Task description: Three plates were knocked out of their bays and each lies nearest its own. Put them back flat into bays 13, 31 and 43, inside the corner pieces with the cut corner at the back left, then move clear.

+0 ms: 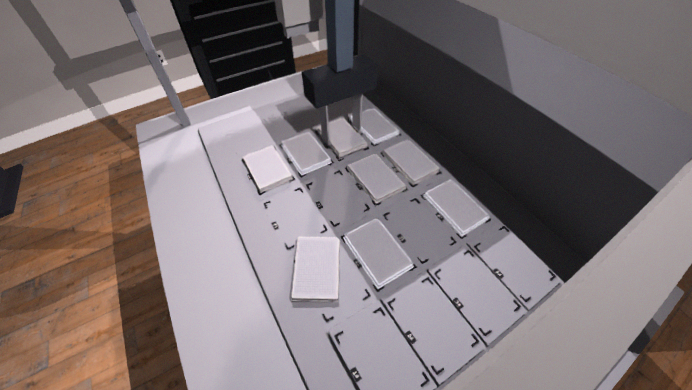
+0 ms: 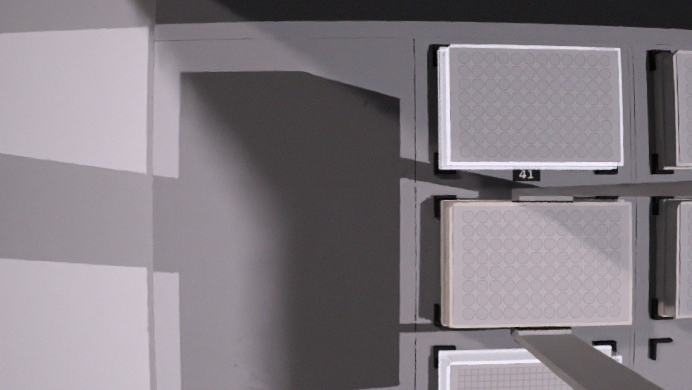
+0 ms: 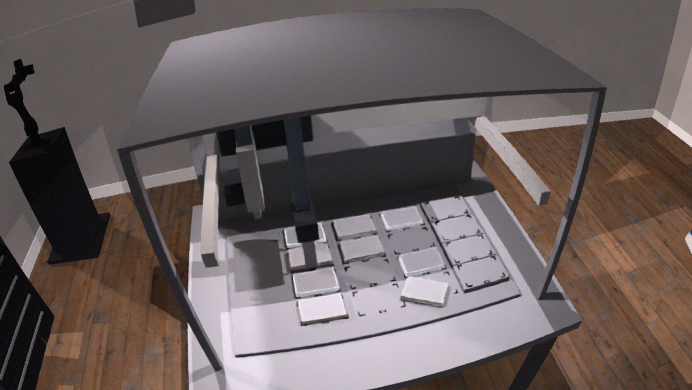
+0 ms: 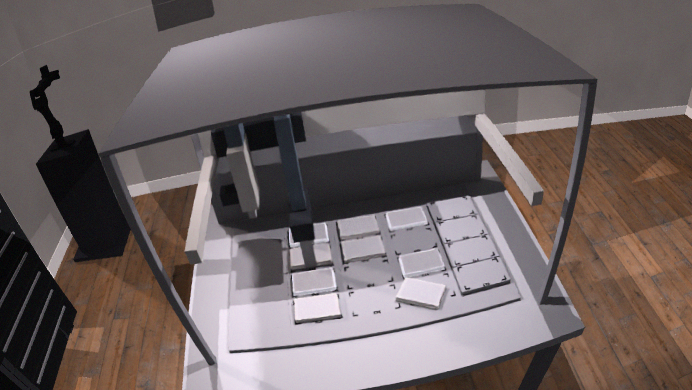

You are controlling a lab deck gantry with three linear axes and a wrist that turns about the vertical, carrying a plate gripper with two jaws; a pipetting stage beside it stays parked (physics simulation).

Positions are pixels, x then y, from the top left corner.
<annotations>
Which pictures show the cream plate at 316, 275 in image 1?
Image 1, image 3 and image 4 only.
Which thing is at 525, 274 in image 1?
A bay 44.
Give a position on a bay 44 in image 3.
At 441, 209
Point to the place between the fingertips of my gripper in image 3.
At 309, 256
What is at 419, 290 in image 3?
A cream plate.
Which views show my gripper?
Image 1, image 2, image 3 and image 4: all of them.
</annotations>
